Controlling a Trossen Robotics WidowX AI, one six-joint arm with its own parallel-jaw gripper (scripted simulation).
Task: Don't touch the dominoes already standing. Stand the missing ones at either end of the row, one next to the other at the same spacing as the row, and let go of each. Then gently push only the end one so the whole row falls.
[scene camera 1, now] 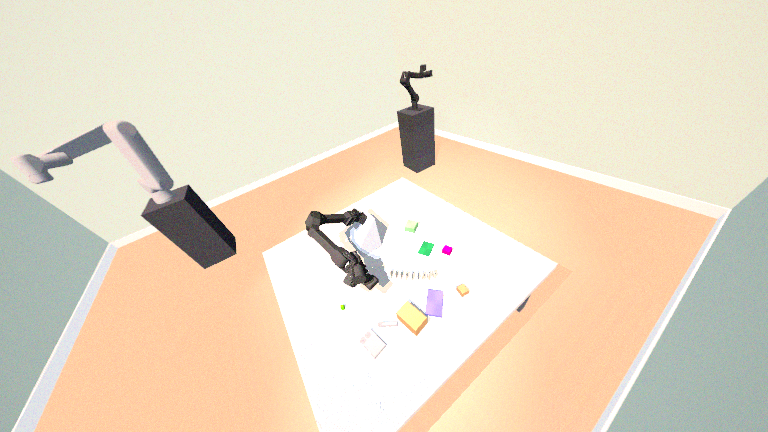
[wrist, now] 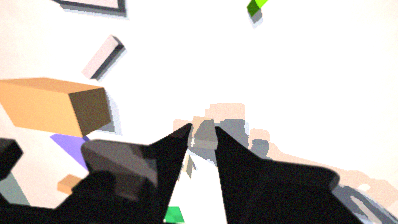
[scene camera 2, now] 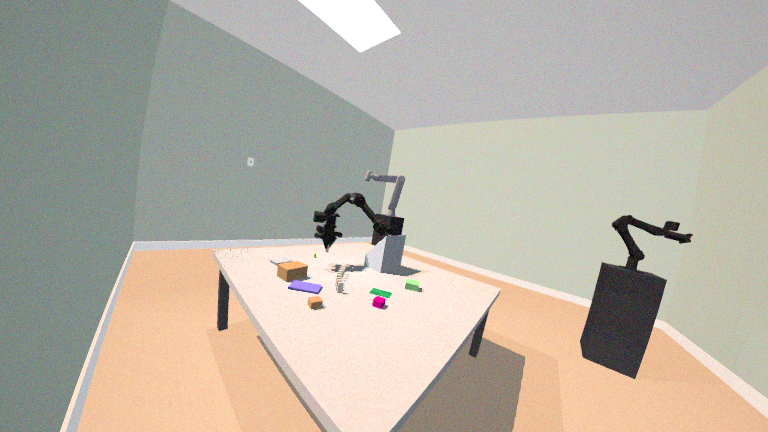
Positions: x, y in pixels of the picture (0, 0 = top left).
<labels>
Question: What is my gripper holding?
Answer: A pale domino.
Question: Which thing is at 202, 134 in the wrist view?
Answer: A pale domino.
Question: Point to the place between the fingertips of my gripper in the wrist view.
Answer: At 202, 128
</labels>
